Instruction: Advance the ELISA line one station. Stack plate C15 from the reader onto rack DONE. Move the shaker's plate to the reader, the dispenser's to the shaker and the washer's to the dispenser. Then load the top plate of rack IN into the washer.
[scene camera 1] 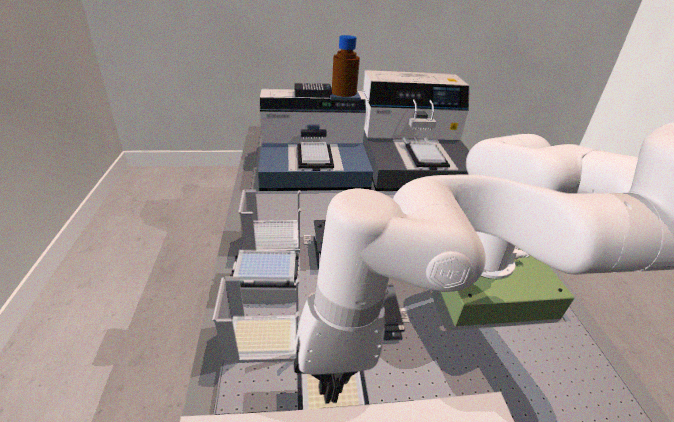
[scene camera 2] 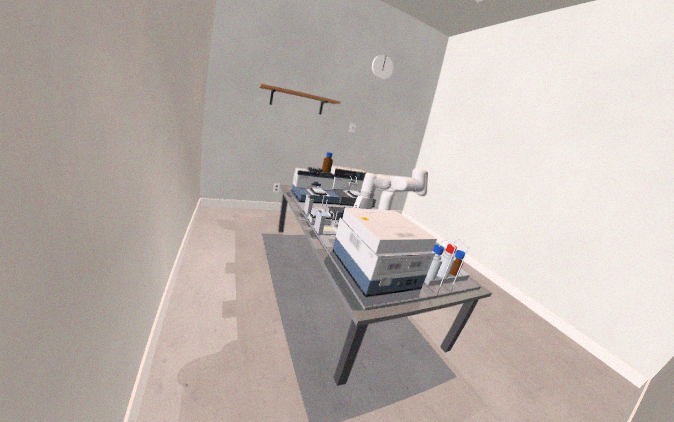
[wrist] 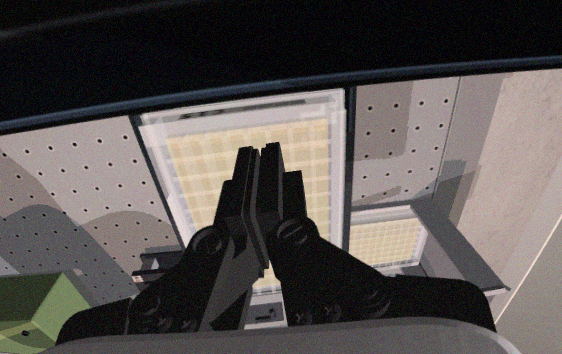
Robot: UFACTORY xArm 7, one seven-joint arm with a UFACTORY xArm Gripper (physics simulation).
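Where they show: gripper, fingertip midpoint: [scene camera 1: 329,394] [wrist: 267,172]; arm's base at its link origin: [scene camera 1: 487,260].
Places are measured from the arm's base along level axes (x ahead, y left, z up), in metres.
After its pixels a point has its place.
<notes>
My gripper [scene camera 1: 331,399] @(x 0.416, y 0.330, z 0.084 m) [wrist: 267,172] @(x 0.416, y 0.330, z 0.084 m) is shut and empty, fingertips together, above a yellow-welled plate [scene camera 1: 353,396] @(x 0.382, y 0.336, z 0.081 m) [wrist: 200,160] @(x 0.387, y 0.336, z 0.075 m). The plate lies flat on a dark-edged carrier [scene camera 1: 364,387] @(x 0.362, y 0.317, z 0.068 m) [wrist: 350,175] @(x 0.458, y 0.312, z 0.067 m) at the reader [scene camera 1: 350,413] @(x 0.410, y 0.421, z 0.217 m) [scene camera 2: 390,230] @(x 0.467, y 0.673, z 0.218 m); the fingers hide its middle. Another yellow plate [scene camera 1: 265,336] @(x 0.516, y 0.142, z -0.037 m) [wrist: 385,242] @(x 0.532, y 0.147, z -0.030 m) is in the nearer grey rack [scene camera 1: 225,335] @(x 0.579, y 0.185, z 0.031 m) [wrist: 457,250] @(x 0.576, y 0.185, z 0.027 m). A blue-welled plate [scene camera 1: 266,265] @(x 0.516, y -0.006, z 0.011 m) lies on a dark base between the racks. Clear plates [scene camera 1: 276,234] @(x 0.497, y -0.146, z -0.018 m) are in the farther rack [scene camera 1: 247,225] @(x 0.562, y -0.117, z 0.036 m). Pale plates [scene camera 1: 315,152] @(x 0.376, y -0.479, z 0.042 m) [scene camera 1: 427,152] @(x 0.009, y -0.462, z 0.050 m) sit on the two back machines [scene camera 1: 315,180] @(x 0.380, y -0.401, z -0.015 m) [scene camera 1: 420,179]; their labels are unreadable.
A green block [scene camera 1: 505,312] @(x 0.009, y 0.132, z -0.028 m) [wrist: 45,300] @(x 0.115, y 0.128, z -0.022 m) stands right of the arm in the first scene view. A brown bottle [scene camera 1: 345,72] @(x 0.274, y -0.621, z 0.258 m) [scene camera 2: 327,163] @(x 0.286, y -0.624, z 0.263 m) stands on the back left machine. Several bottles stand in a wire holder behind the reader. The arm hides part of a black device [scene camera 1: 319,230] @(x 0.390, y -0.126, z 0.008 m).
</notes>
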